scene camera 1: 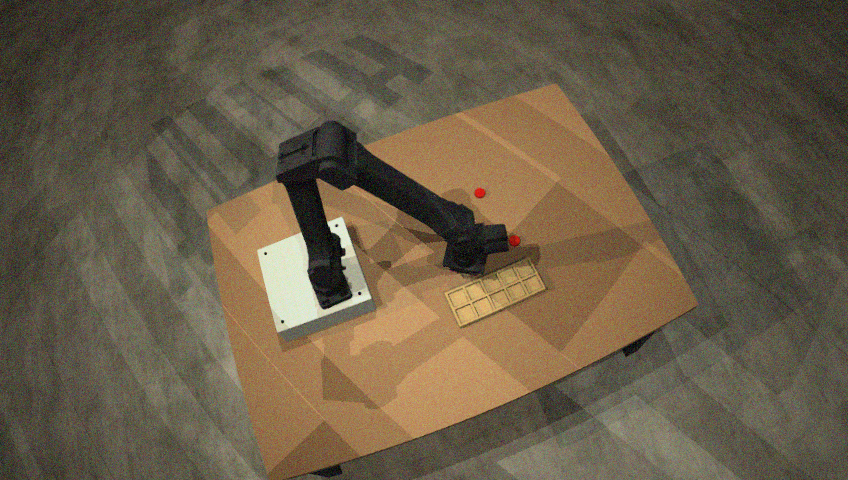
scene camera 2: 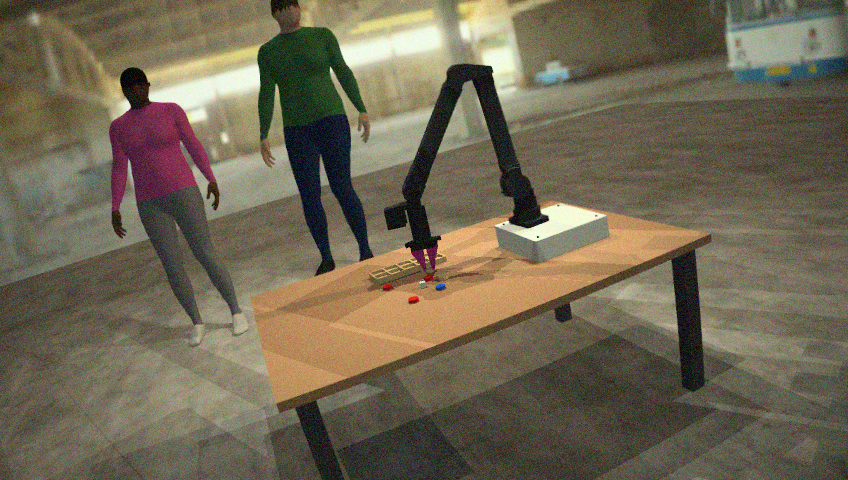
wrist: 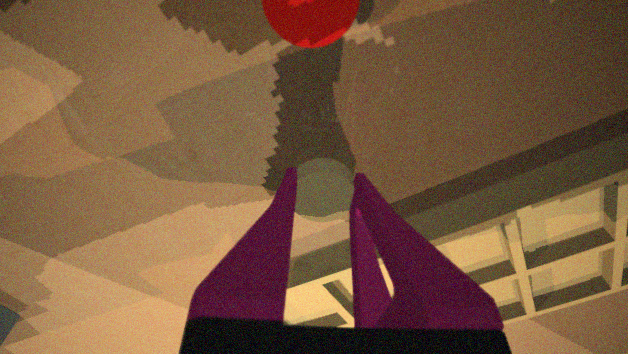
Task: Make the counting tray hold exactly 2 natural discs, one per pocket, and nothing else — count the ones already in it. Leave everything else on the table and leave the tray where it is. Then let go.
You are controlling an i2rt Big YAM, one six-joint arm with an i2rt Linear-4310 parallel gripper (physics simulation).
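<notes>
My gripper (scene camera 2: 429, 271) (wrist: 324, 180) points down at the table beside the counting tray, its magenta fingers shut on a natural disc (wrist: 325, 192), which looks greyish in shadow. The fingertips touch it on both sides. The counting tray (scene camera 1: 502, 308) (scene camera 2: 392, 277) (wrist: 515, 250) is a pale wooden tray with two rows of pockets, right beside the gripper. No disc can be made out in the pockets that show in the wrist view; part of the tray is hidden behind the fingers there. In scene camera 1 the arm hides the fingertips and the held disc.
A red disc (scene camera 2: 428, 277) (wrist: 310, 22) lies close to the fingers. Two more red discs (scene camera 1: 514, 240) (scene camera 1: 479, 192) (scene camera 2: 387, 287) (scene camera 2: 413, 299), a blue disc (scene camera 2: 440, 286) and a small white block (scene camera 2: 422, 284) lie nearby. The arm's white base box (scene camera 1: 297, 279) (scene camera 2: 565, 228) stands on the table.
</notes>
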